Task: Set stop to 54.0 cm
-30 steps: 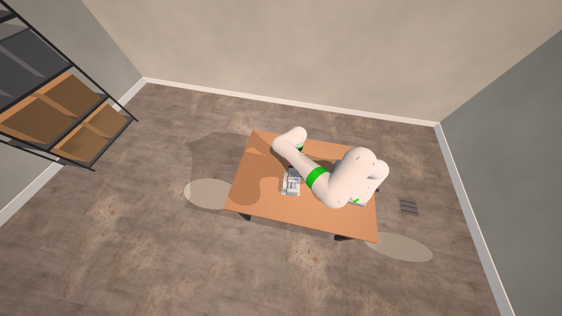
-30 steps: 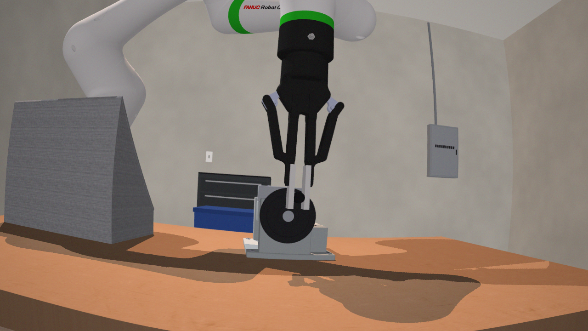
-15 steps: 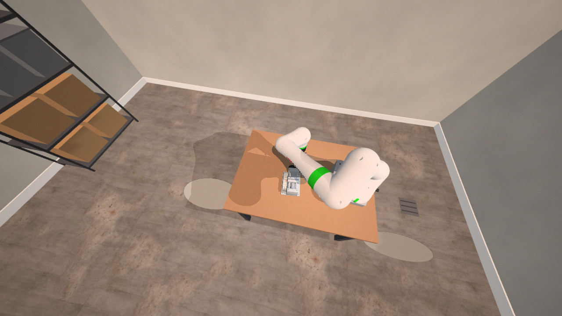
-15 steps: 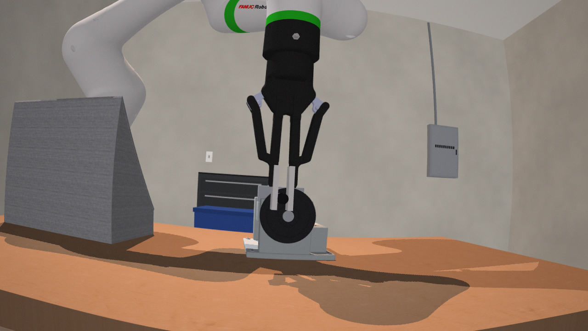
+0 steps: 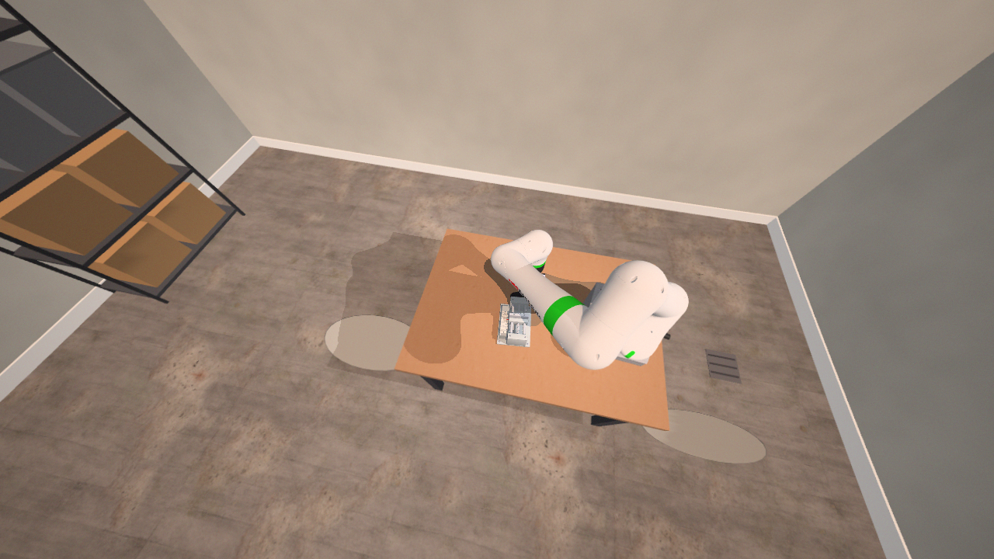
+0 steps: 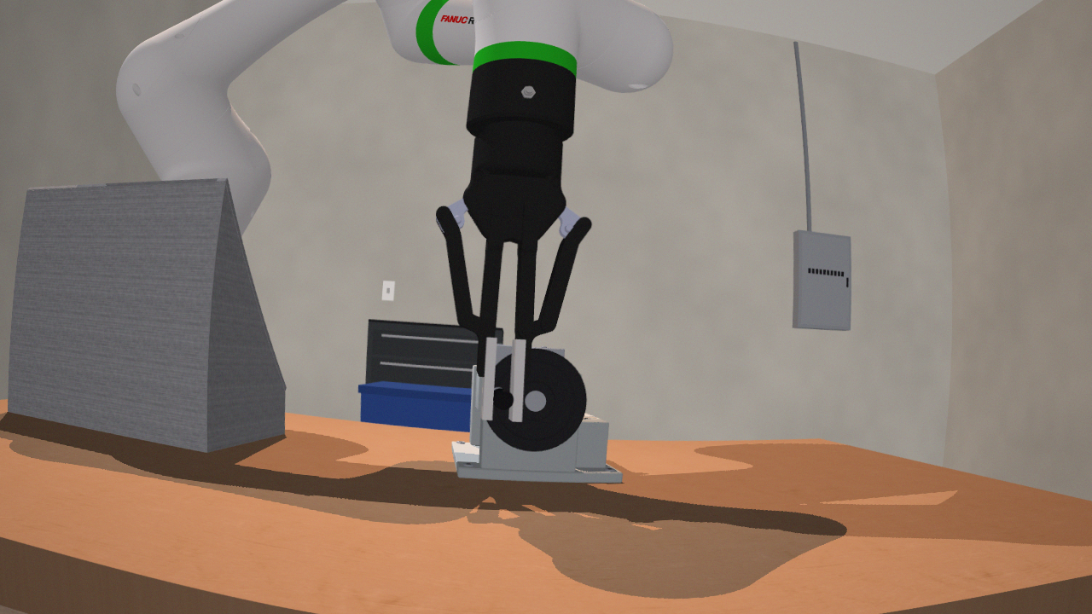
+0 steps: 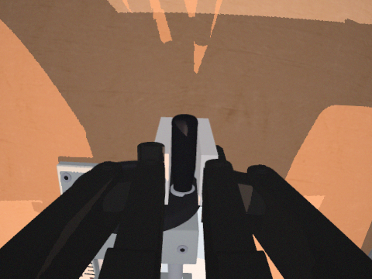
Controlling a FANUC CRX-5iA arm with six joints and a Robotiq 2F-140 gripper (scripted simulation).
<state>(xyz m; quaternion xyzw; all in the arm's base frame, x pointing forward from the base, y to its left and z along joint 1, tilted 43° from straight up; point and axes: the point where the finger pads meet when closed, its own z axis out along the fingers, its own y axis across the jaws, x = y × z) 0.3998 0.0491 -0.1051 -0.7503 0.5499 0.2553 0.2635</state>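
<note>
Right now the sliding stop block is 15 cm to the left of my hand. Round my hand: black handwheel (2 cm to the left, 2 cm below); black crank knob (2 cm below).
</note>
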